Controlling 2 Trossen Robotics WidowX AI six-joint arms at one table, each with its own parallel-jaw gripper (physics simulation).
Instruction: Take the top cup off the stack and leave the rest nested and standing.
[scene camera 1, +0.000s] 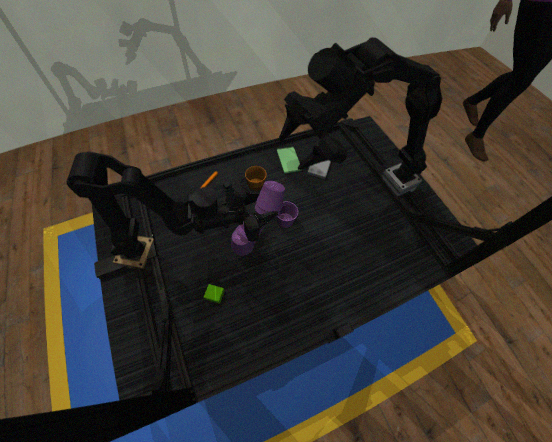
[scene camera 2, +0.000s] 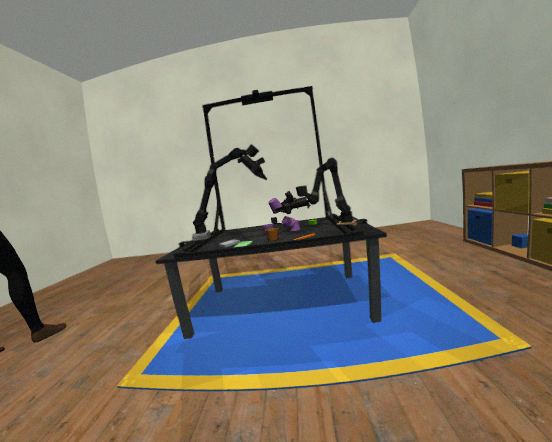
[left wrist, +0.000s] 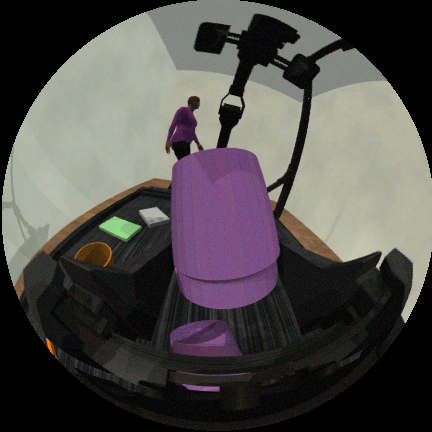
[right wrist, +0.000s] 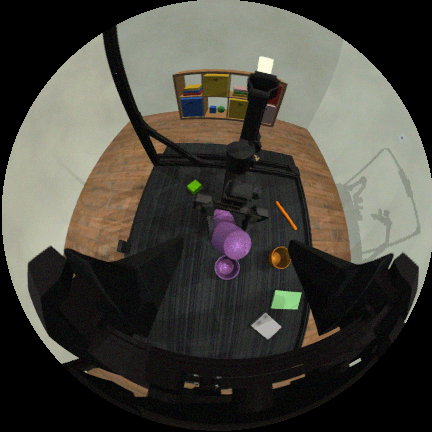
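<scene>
My left gripper is shut on a purple cup, held above the table. A second rim shows at its lower end, so another cup seems nested in it. Another purple piece is on the table beneath the gripper. It looks tilted in scene camera 2; how many cups it has is unclear. A separate purple cup stands open end up. My right gripper is open and empty, raised above the table.
An orange cup stands near the purple cups. An orange stick, a pale green block, a grey-white block and a bright green block lie on the table.
</scene>
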